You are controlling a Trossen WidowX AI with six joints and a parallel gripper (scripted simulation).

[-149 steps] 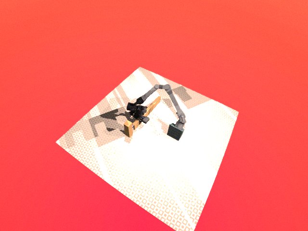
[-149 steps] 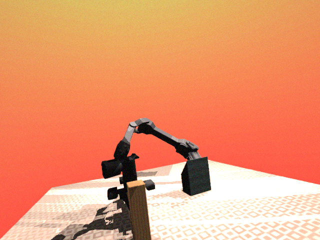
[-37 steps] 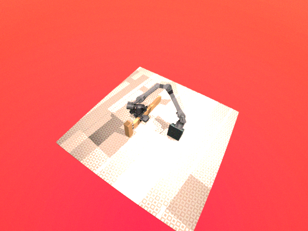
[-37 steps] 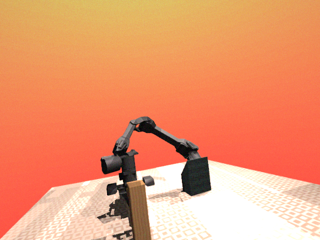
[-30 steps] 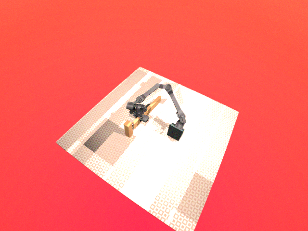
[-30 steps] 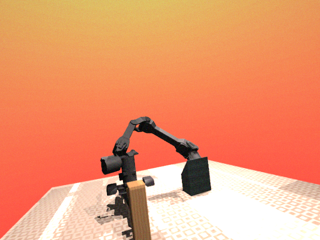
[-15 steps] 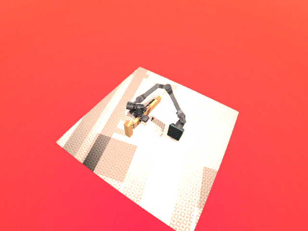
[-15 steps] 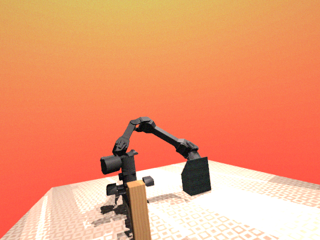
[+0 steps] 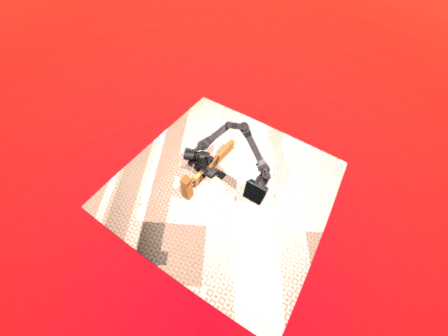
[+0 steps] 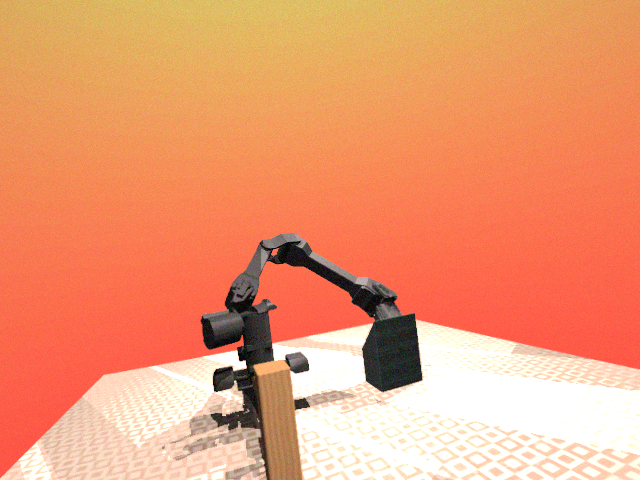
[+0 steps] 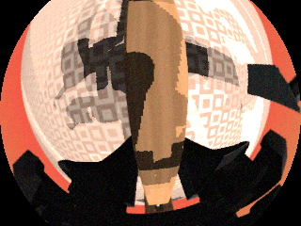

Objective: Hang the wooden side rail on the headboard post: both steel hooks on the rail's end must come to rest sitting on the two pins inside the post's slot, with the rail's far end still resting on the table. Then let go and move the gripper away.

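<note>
Right now the wooden headboard post is 10 mm ahead of my gripper tip, 150 mm to the left of it and 40 mm above it.
</note>
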